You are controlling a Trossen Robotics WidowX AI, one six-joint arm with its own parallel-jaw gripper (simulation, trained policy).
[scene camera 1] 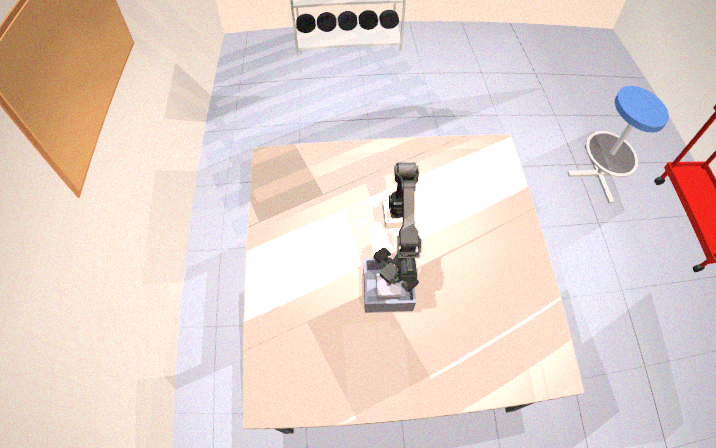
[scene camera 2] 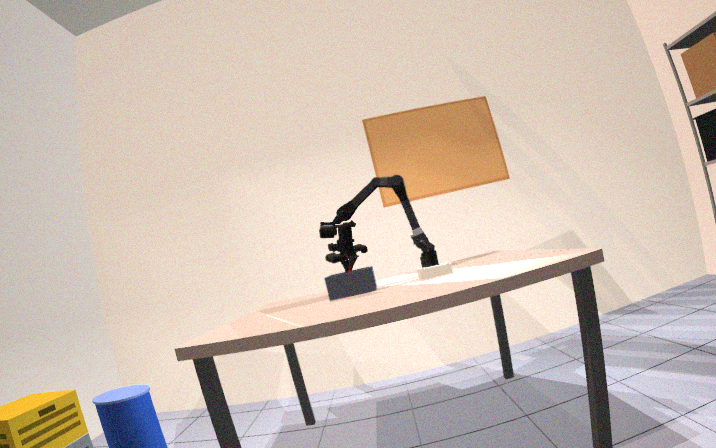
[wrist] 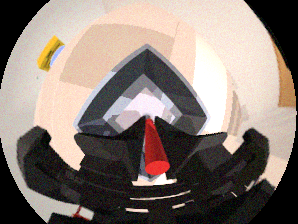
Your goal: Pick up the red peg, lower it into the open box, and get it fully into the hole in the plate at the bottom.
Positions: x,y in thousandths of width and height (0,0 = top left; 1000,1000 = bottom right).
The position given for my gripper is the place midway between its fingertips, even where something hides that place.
my gripper: scene camera 1 541,628; scene camera 2 487,608; wrist 502,529
